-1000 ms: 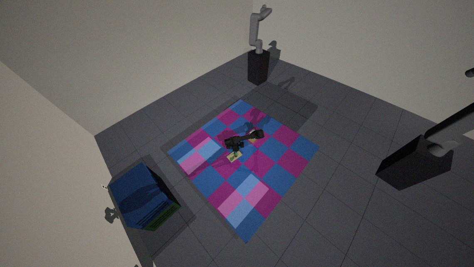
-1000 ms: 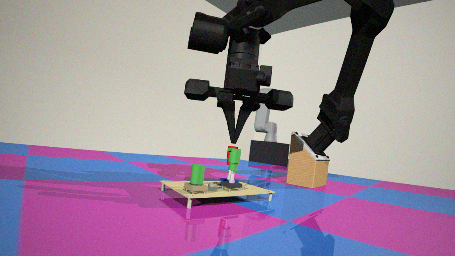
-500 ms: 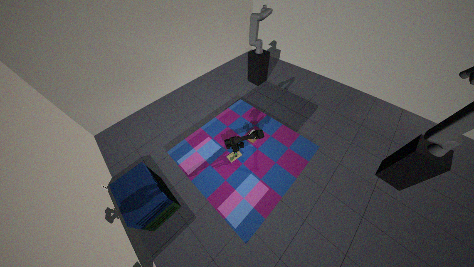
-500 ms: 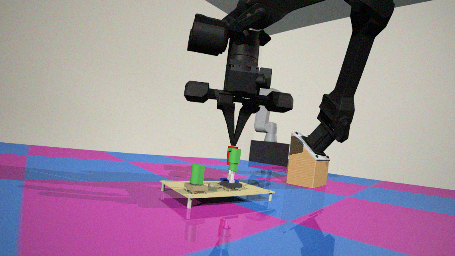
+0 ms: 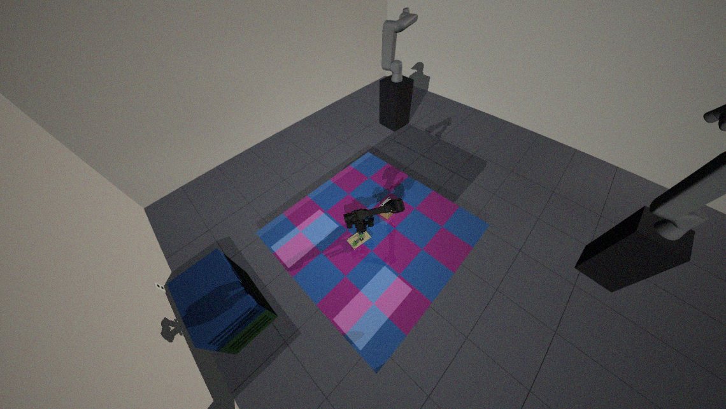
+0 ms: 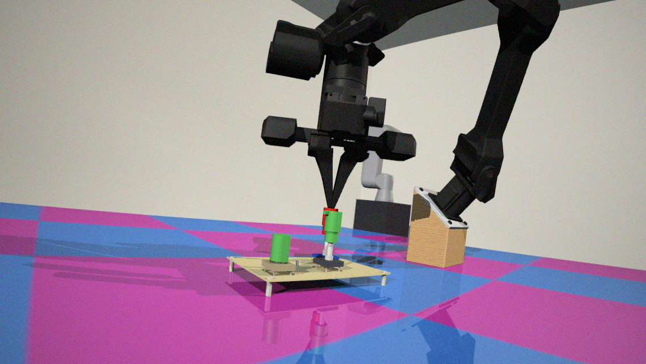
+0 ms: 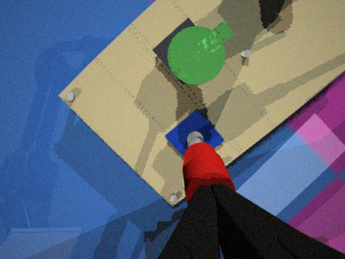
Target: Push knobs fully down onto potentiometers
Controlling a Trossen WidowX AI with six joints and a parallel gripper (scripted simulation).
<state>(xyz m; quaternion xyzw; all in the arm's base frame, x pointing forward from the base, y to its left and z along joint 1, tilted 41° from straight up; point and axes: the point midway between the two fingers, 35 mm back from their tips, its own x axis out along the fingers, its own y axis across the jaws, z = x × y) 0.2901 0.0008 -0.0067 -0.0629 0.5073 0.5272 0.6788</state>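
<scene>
Right now the red knob is 20 mm below my gripper tip. Round my gripper tip: green knob (30 mm ahead, 40 mm to the left, 20 mm below).
</scene>
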